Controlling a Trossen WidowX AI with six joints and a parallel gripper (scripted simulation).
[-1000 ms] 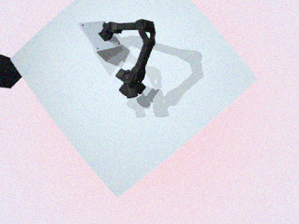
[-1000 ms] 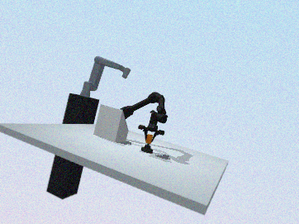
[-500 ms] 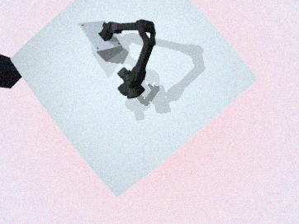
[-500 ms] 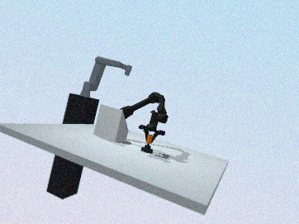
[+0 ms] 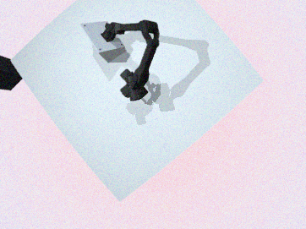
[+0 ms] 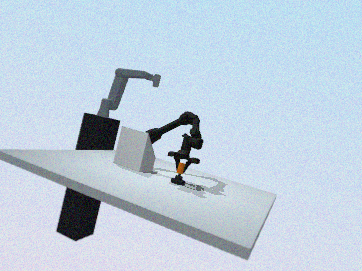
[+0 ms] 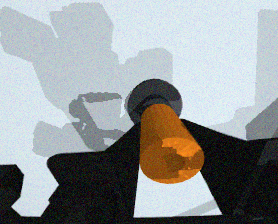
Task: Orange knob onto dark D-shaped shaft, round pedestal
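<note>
The orange knob lies 2 cm above my gripper tip. Round my gripper tip: dark round pedestal 4 cm below.
</note>
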